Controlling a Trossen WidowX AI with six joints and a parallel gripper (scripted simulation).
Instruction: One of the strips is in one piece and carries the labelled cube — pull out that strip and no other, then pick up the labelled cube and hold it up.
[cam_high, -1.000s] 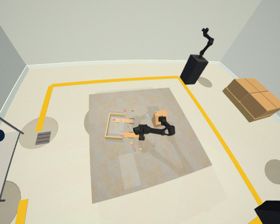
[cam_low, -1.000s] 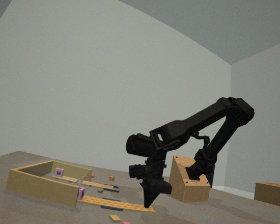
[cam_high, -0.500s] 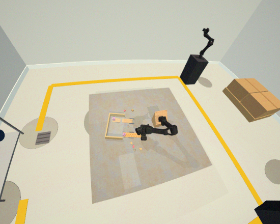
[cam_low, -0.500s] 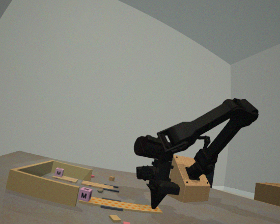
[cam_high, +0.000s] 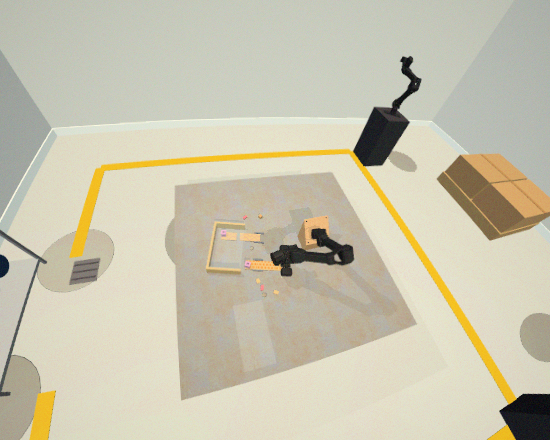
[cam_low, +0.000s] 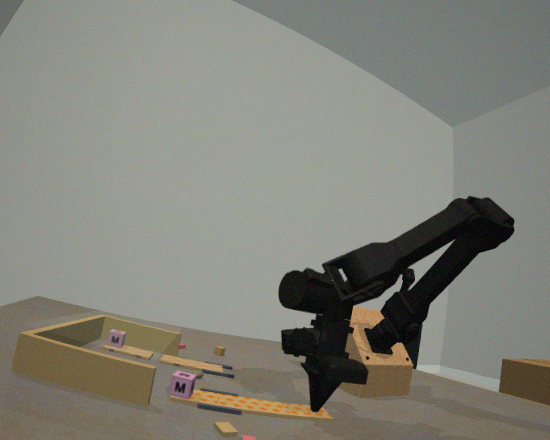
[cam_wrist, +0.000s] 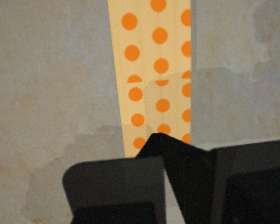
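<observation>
My gripper tip is now 100 mm short of the orange dotted strip and 20 mm to the left of it.
</observation>
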